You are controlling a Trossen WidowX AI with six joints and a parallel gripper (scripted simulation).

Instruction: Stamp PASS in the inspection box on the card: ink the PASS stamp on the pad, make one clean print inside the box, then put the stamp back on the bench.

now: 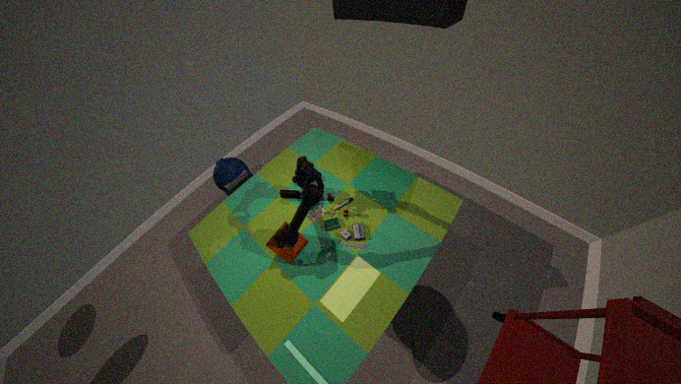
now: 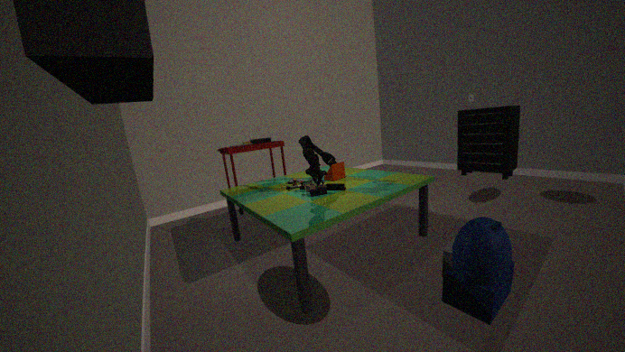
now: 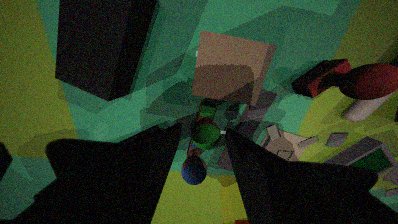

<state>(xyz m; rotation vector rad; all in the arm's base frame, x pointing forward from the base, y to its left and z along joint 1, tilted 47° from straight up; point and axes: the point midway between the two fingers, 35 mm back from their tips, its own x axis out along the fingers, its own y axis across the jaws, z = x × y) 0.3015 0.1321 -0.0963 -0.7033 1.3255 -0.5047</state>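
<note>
Now: the green stamp 30 mm below my gripper tip. From my gripper tip the other things lie so: blue-knobbed stamp: 50 mm behind, 30 mm below; then black block: 110 mm to the left, 70 mm ahead, 30 mm below; then brown block: 60 mm ahead, 20 mm below, 10 mm to the right.
</note>
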